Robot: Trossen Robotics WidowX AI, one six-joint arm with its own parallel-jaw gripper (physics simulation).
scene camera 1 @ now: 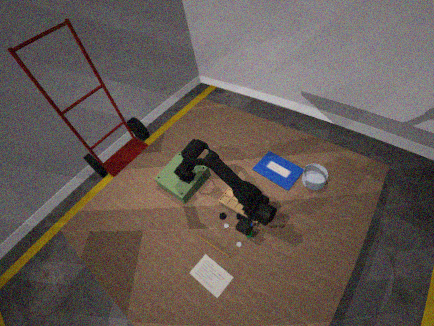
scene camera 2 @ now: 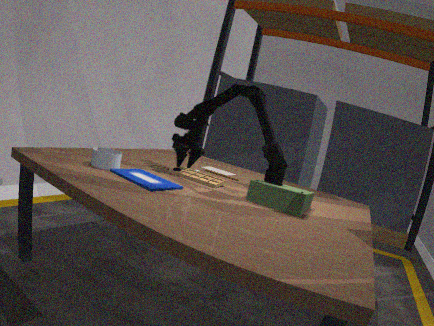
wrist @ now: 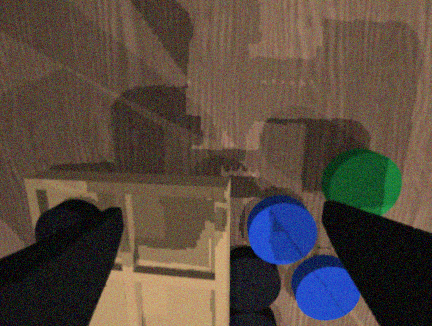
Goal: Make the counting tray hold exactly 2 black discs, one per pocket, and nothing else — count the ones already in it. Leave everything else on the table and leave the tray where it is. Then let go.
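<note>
The tan counting tray (scene camera 1: 231,201) (scene camera 2: 207,179) (wrist: 222,300) lies flat, partly under the arm. In the wrist view a black disc (wrist: 70,217) sits in its far-left pocket, partly behind the left finger; the pocket to its right is empty. The other pockets are mostly out of that view. Two black discs, one of them here (wrist: 256,282), lie on the table against the tray's right side. Another black disc (scene camera 1: 223,216) lies apart on the table. My gripper (wrist: 224,214) (scene camera 2: 183,167) is open and empty, above the tray's right edge, its fingers spanning the edge and the nearer blue disc.
Two blue discs (wrist: 282,232) (wrist: 327,292) and a green disc (wrist: 365,180) lie right of the tray. White pieces (scene camera 1: 226,226) (scene camera 1: 239,244), a thin stick (scene camera 1: 215,246), a paper sheet (scene camera 1: 211,276), a blue folder (scene camera 1: 261,168) (scene camera 2: 122,173) and a clear bowl (scene camera 1: 315,177) (scene camera 2: 106,159) are on the table.
</note>
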